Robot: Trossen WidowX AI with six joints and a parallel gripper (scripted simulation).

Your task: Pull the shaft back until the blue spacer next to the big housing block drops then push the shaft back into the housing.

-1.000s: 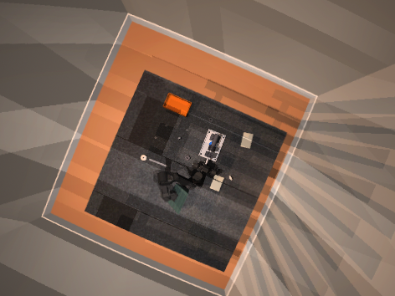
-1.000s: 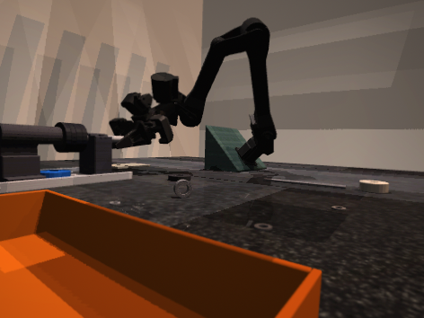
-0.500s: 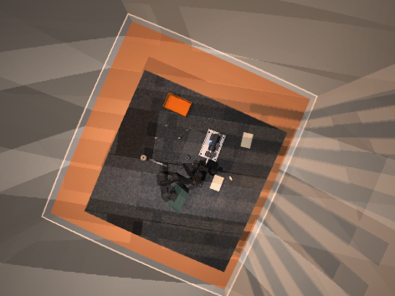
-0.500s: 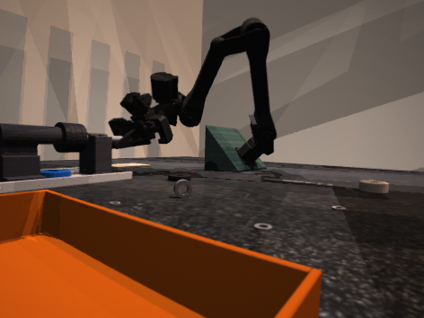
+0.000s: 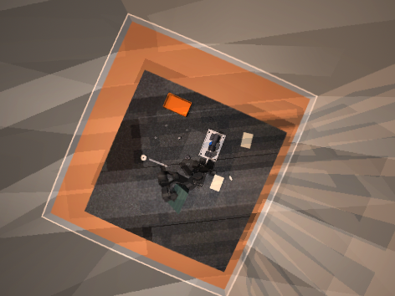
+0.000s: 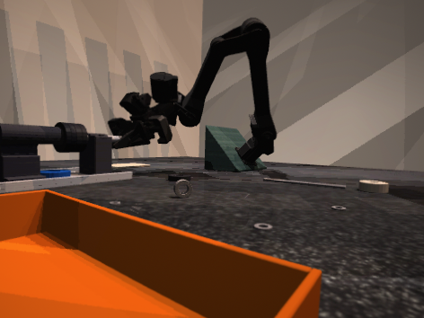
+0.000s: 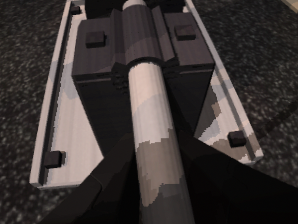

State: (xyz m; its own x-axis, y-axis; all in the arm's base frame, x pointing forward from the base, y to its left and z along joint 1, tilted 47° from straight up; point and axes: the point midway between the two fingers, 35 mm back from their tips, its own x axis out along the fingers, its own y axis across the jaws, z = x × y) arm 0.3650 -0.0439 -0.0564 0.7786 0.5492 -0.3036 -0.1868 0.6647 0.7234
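The blue spacer lies 120 mm ahead of my gripper tip, 20 mm to the left of it and 50 mm below it. Round my gripper tip: orange tray (240 mm ahead, 440 mm to the left, 50 mm below); then grey shaft (40 mm ahead, 10 mm to the left, 20 mm above); then white disc (270 mm behind, 450 mm to the left, 50 mm below).
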